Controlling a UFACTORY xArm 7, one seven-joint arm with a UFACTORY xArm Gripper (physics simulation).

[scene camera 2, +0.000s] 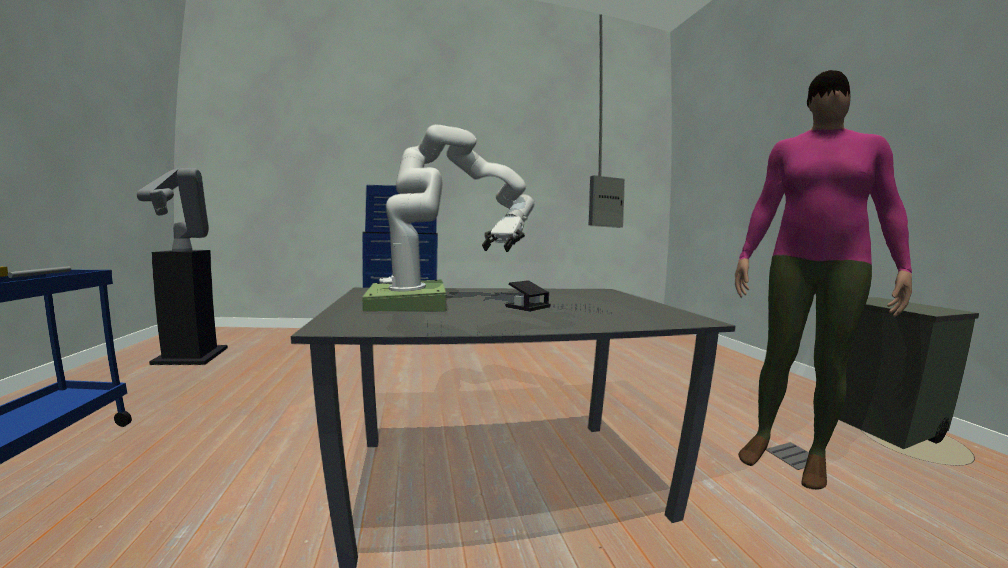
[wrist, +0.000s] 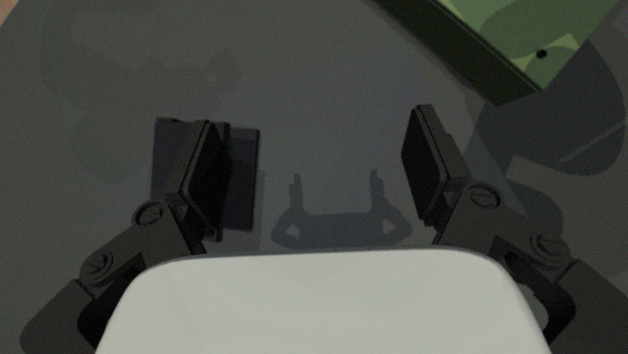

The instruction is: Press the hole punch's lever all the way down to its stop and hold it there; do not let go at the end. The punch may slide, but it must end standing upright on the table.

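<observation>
The black hole punch stands upright on the table, with a small light part inside. Its lever is raised and slants above the base in the scene view. My gripper is open and empty, high above the table and clear of the punch. In the wrist view the left finger covers the middle of the punch, and parts of the punch show on both sides of that finger. The space between the fingers shows table and the gripper's shadow.
The green base block under the arm stands on the table, to the left of the punch in the scene view. A person stands at the right, beyond the table. A blue cart is at the far left.
</observation>
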